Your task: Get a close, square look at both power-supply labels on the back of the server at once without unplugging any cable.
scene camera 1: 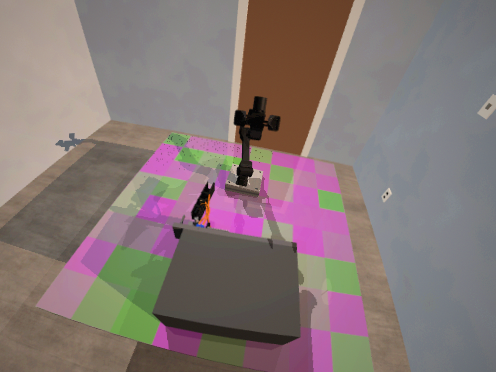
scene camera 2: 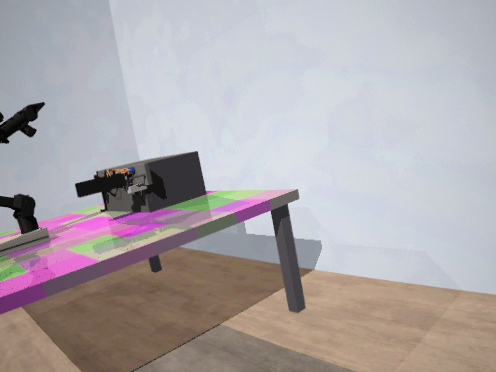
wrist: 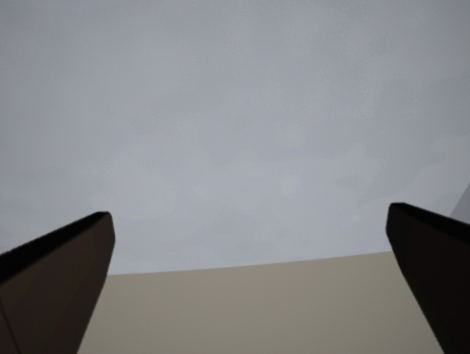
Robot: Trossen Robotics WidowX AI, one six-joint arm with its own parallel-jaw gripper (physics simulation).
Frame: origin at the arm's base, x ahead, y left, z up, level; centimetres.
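Seen in the pictures: gripper, fingertip midpoint: [scene camera 1: 256, 120] [scene camera 2: 41, 105] [wrist: 251, 222]; arm's base, origin of the base link: [scene camera 1: 241, 181] [scene camera 2: 29, 231].
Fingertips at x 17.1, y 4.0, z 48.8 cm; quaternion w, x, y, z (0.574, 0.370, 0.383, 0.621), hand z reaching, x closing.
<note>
Offsets run from my fingertips to a thing's top centre. "pt": to the spot under its first point.
The server [scene camera 1: 235, 280] [scene camera 2: 177, 177] is a dark grey box on the checkered table. Its back faces the arm's base. A black hinged bracket {dx +13.2, dy -17.1, dz -33.0 cm} [scene camera 1: 201, 202] [scene camera 2: 92, 186] juts from one side of the back, with orange cables {pt dx +18.4, dy -12.9, dz -32.2 cm} [scene camera 1: 208, 205] along it. A blue piece {pt dx +28.1, dy -14.7, dz -34.4 cm} [scene camera 2: 132, 169] shows near the cables. The power-supply labels cannot be made out in either scene view and do not show in the wrist view. My gripper [scene camera 1: 257, 120] [scene camera 2: 41, 105] [wrist: 251, 222] is open and empty, high above the table and away from the server, tilted upward.
The arm's base plate [scene camera 1: 234, 188] [scene camera 2: 40, 237] stands on the table [scene camera 1: 342, 277] [scene camera 2: 252, 212] behind the server. A brown door [scene camera 1: 295, 60] is behind the arm. The wrist view shows a bluish-grey wall [wrist: 235, 125] above a beige surface [wrist: 250, 310].
</note>
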